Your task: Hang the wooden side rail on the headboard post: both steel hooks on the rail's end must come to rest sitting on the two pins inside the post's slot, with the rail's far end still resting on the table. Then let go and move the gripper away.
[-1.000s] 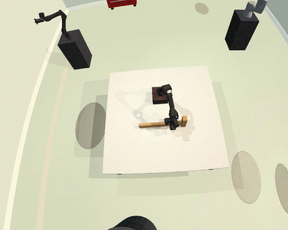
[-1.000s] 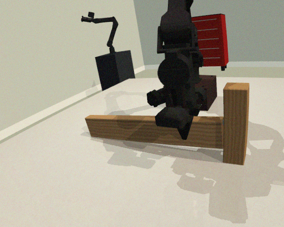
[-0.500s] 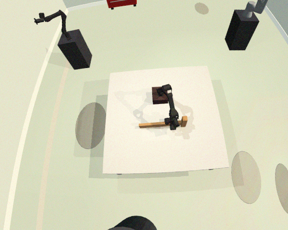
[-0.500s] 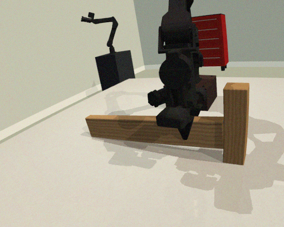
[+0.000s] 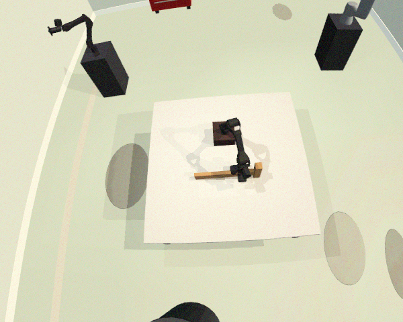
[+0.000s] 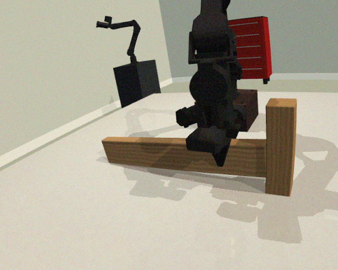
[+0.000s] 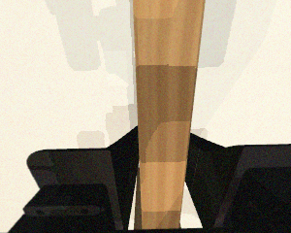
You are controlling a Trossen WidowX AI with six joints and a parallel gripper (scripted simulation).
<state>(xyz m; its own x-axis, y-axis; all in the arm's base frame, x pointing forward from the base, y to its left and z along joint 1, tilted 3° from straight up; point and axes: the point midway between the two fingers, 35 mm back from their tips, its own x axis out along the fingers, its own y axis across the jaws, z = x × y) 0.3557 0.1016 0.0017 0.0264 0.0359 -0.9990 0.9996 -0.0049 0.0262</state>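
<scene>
Right now the headboard post is 12 cm to the left of my gripper tip and 4 cm above it.
</scene>
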